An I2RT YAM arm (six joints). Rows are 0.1 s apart.
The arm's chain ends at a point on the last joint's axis. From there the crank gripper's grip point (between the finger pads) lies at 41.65 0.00 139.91 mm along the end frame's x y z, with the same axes.
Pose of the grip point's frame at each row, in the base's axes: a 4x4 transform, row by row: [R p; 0 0 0 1], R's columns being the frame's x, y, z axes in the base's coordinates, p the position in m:
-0.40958, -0.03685, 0.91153, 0.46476; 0.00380, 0.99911, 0.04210, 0.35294; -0.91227, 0.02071, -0.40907, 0.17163; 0, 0, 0, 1
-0.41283, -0.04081, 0.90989, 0.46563; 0.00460, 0.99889, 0.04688, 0.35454; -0.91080, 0.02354, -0.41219, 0.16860; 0, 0, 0, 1
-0.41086, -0.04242, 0.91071, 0.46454; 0.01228, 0.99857, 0.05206, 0.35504; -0.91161, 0.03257, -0.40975, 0.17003; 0, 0, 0, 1
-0.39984, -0.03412, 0.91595, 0.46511; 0.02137, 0.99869, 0.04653, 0.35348; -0.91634, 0.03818, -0.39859, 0.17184; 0, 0, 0, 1
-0.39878, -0.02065, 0.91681, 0.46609; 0.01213, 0.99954, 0.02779, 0.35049; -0.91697, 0.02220, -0.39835, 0.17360; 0, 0, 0, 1
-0.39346, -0.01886, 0.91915, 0.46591; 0.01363, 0.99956, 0.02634, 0.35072; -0.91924, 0.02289, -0.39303, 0.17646; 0, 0, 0, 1
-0.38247, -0.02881, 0.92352, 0.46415; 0.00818, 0.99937, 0.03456, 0.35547; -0.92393, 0.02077, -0.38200, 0.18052; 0, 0, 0, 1
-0.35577, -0.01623, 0.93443, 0.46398; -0.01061, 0.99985, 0.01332, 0.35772; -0.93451, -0.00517, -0.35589, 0.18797; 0, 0, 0, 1
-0.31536, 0.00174, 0.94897, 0.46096; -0.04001, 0.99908, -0.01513, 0.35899; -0.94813, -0.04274, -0.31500, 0.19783; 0, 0, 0, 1
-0.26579, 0.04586, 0.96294, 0.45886; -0.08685, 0.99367, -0.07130, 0.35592; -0.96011, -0.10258, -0.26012, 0.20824; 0, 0, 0, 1
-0.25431, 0.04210, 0.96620, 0.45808; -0.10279, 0.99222, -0.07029, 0.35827; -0.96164, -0.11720, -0.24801, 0.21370; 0, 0, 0, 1
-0.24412, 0.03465, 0.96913, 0.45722; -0.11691, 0.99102, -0.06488, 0.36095; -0.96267, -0.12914, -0.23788, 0.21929; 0, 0, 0, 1
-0.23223, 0.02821, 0.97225, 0.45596; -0.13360, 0.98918, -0.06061, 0.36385; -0.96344, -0.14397, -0.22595, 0.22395; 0, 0, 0, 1
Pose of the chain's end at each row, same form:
-0.40958, -0.03685, 0.91153, 0.35429; 0.00380, 0.99911, 0.04210, 0.34689; -0.91227, 0.02071, -0.40907, 0.26686; 0, 0, 0, 1
-0.41283, -0.04081, 0.90989, 0.35552; 0.00460, 0.99889, 0.04688, 0.34779; -0.91080, 0.02354, -0.41219, 0.26420; 0, 0, 0, 1
-0.41086, -0.04242, 0.91071, 0.35423; 0.01228, 0.99857, 0.05206, 0.34724; -0.91161, 0.03257, -0.40975, 0.26533; 0, 0, 0, 1
-0.39984, -0.03412, 0.91595, 0.35361; 0.02137, 0.99869, 0.04653, 0.34608; -0.91634, 0.03818, -0.39859, 0.26577; 0, 0, 0, 1
-0.39878, -0.02065, 0.91681, 0.35443; 0.01213, 0.99954, 0.02779, 0.34610; -0.91697, 0.02220, -0.39835, 0.26752; 0, 0, 0, 1
-0.39346, -0.01886, 0.91915, 0.35370; 0.01363, 0.99956, 0.02634, 0.34647; -0.91924, 0.02289, -0.39303, 0.26974; 0, 0, 0, 1
-0.38247, -0.02881, 0.92352, 0.35087; 0.00818, 0.99937, 0.03456, 0.35029; -0.92393, 0.02077, -0.38200, 0.27245; 0, 0, 0, 1
-0.35577, -0.01623, 0.93443, 0.34806; -0.01061, 0.99985, 0.01332, 0.35630; -0.93451, -0.00517, -0.35589, 0.27668; 0, 0, 0, 1
-0.31536, 0.00174, 0.94897, 0.34132; -0.04001, 0.99908, -0.01513, 0.36277; -0.94813, -0.04274, -0.31500, 0.28139; 0, 0, 0, 1
-0.26579, 0.04586, 0.96294, 0.33521; -0.08685, 0.99367, -0.07130, 0.36951; -0.96011, -0.10258, -0.26012, 0.28462; 0, 0, 0, 1
-0.25431, 0.04210, 0.96620, 0.33349; -0.10279, 0.99222, -0.07029, 0.37239; -0.96164, -0.11720, -0.24801, 0.28845; 0, 0, 0, 1
-0.24412, 0.03465, 0.96913, 0.33180; -0.11691, 0.99102, -0.06488, 0.37490; -0.96267, -0.12914, -0.23788, 0.29267; 0, 0, 0, 1
-0.23223, 0.02821, 0.97225, 0.32960; -0.13360, 0.98918, -0.06061, 0.37789; -0.96344, -0.14397, -0.22595, 0.29569; 0, 0, 0, 1

